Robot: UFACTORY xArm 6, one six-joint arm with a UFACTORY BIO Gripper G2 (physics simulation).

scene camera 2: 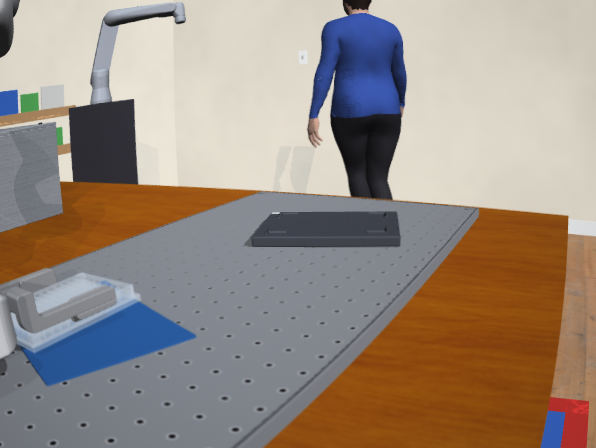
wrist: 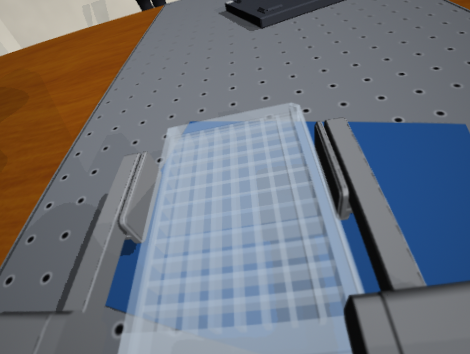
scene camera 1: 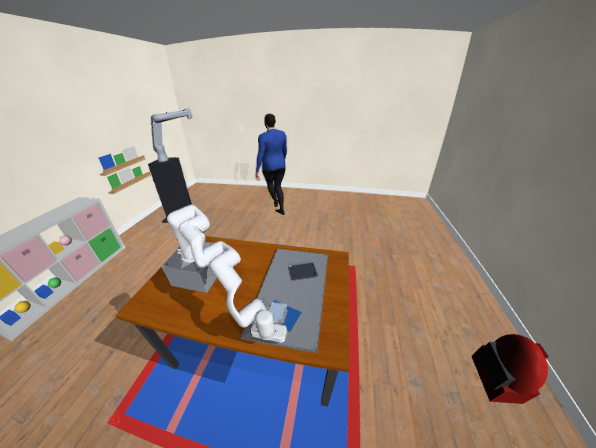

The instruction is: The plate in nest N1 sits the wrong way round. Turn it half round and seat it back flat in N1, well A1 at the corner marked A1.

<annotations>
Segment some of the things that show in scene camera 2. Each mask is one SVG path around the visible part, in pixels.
The gripper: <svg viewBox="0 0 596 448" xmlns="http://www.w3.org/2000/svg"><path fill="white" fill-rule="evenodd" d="M115 288L102 285L70 298L66 303L38 314L33 293L57 283L53 269L44 268L0 284L0 360L12 354L17 344L17 336L11 313L16 315L17 322L22 329L29 333L38 333L71 318L72 321L77 322L116 305Z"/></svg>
A clear well plate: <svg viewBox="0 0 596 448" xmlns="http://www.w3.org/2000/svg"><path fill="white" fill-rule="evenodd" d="M141 296L139 293L134 292L133 284L83 272L34 292L33 295L38 314L66 303L70 298L102 285L115 288L116 305L77 322L72 321L71 318L38 333L29 333L22 329L17 322L16 315L11 313L17 336L17 344L36 353L141 301Z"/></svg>
</annotations>
